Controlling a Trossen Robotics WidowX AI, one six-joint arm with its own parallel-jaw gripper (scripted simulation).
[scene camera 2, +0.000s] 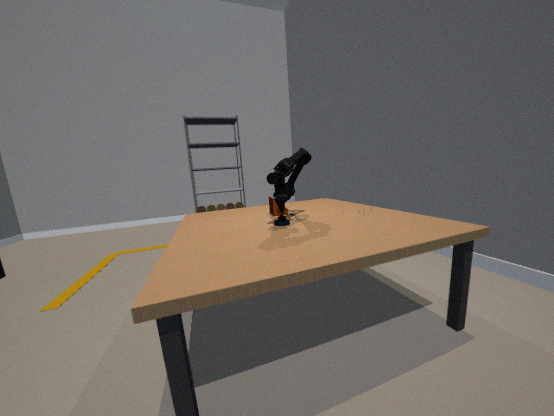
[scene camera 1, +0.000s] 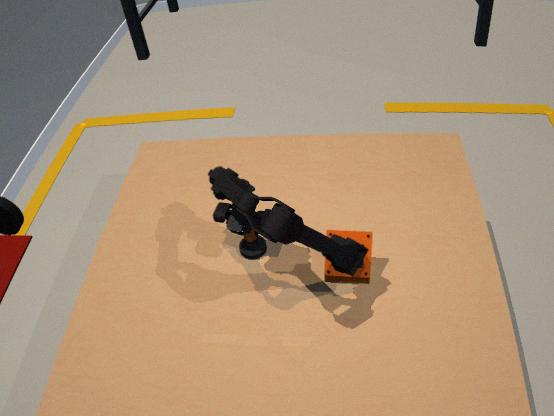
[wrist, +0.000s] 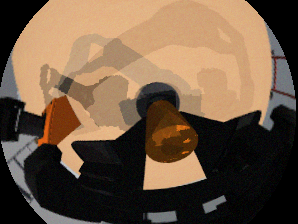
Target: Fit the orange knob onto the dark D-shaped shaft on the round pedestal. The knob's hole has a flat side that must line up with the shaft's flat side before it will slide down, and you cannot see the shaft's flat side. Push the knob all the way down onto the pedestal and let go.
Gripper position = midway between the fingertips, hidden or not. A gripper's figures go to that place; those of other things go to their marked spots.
Labels:
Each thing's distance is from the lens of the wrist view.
my gripper (wrist: 162, 117): 10 cm
orange knob (wrist: 169, 138): 5 cm

